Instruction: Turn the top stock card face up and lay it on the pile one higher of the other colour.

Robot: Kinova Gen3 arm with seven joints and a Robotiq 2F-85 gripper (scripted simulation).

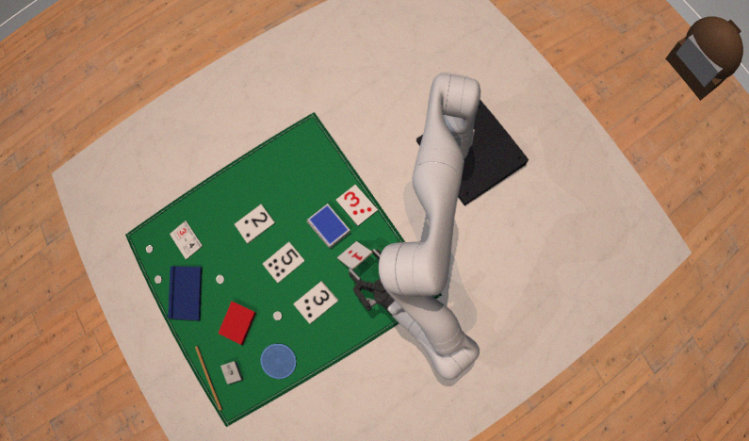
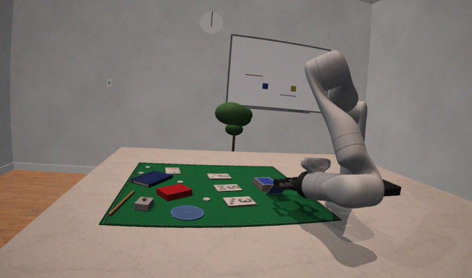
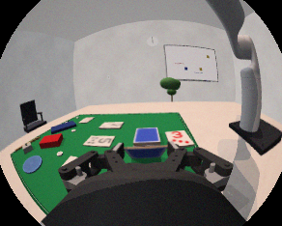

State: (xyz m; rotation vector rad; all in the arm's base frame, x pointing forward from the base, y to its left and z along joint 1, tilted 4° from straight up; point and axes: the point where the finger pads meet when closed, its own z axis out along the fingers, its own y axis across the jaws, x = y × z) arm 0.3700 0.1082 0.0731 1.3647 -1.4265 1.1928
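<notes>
My hand is 40 mm to the left of the card and 30 mm above it. The rest, counted from my hand: green mat: 180 mm ahead, 160 mm to the right, 80 mm below; red box: 340 mm ahead, 90 mm to the right, 60 mm below; grey box: 430 mm ahead, 50 mm below.
</notes>
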